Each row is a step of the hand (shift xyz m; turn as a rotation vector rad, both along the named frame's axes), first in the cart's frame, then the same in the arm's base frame.
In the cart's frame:
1: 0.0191 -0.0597 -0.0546 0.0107 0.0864 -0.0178
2: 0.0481 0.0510 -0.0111 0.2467 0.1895 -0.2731
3: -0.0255 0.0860 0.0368 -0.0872 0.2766 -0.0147
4: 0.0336 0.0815 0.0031 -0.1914 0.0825 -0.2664
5: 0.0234 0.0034 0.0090 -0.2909 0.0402 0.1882
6: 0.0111 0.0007 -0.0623 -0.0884 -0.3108 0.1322
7: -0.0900 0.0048 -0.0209 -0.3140 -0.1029 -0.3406
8: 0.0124 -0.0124 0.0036 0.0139 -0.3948 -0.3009
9: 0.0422 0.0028 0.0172 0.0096 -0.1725 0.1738
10: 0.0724 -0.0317 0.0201 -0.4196 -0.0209 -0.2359
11: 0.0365 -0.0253 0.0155 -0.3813 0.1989 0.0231
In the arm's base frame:
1: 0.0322 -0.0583 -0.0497 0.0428 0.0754 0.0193
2: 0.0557 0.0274 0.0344 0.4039 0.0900 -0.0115
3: -0.0182 0.0861 0.0407 0.0229 0.2883 0.0260
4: 0.0446 0.0601 0.0467 0.0555 0.1720 -0.2859
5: 0.0120 -0.0071 0.0211 -0.3181 0.1428 -0.0068
6: 0.0480 0.0004 -0.0413 -0.2335 -0.2555 -0.0453
7: -0.0500 0.0427 -0.0651 -0.0362 0.0588 -0.4695
8: 0.0032 -0.0166 0.0059 0.0936 -0.3439 -0.3458
9: 0.0201 -0.0160 0.0378 -0.1517 -0.1728 0.0847
10: 0.0304 -0.0599 0.0462 -0.1564 0.1694 -0.4231
11: 0.0093 -0.0391 0.0245 -0.2339 0.3357 -0.1346

